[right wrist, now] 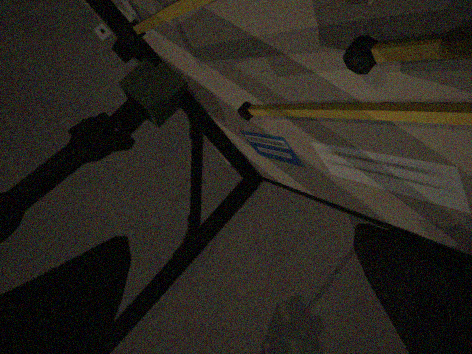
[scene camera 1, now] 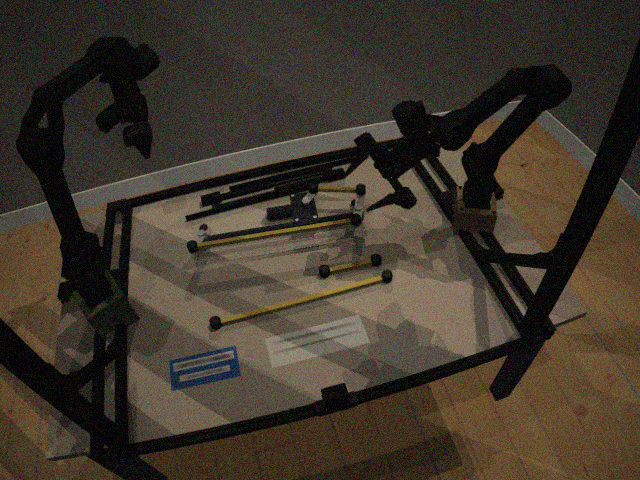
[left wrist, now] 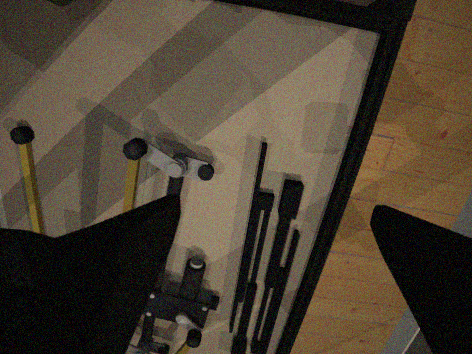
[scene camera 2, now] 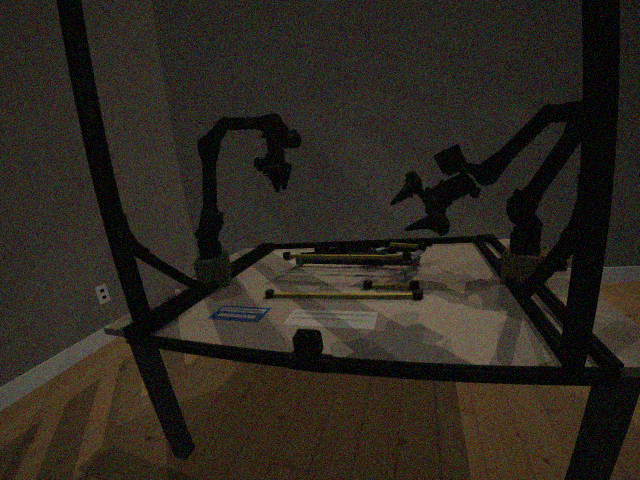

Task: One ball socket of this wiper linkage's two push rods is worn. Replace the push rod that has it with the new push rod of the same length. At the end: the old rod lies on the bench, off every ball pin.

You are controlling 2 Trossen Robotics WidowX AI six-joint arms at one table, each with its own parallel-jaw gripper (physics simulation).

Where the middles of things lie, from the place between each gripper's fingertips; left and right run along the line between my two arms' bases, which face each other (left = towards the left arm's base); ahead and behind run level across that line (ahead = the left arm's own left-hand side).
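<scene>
The wiper linkage (scene camera 1: 303,210) is 14 cm ahead of my right hand, 15 cm to the left of it and 16 cm below it.
Measured from the wiper linkage, my left hand is 24 cm above it, 27 cm to the left of it and 11 cm past it.
</scene>
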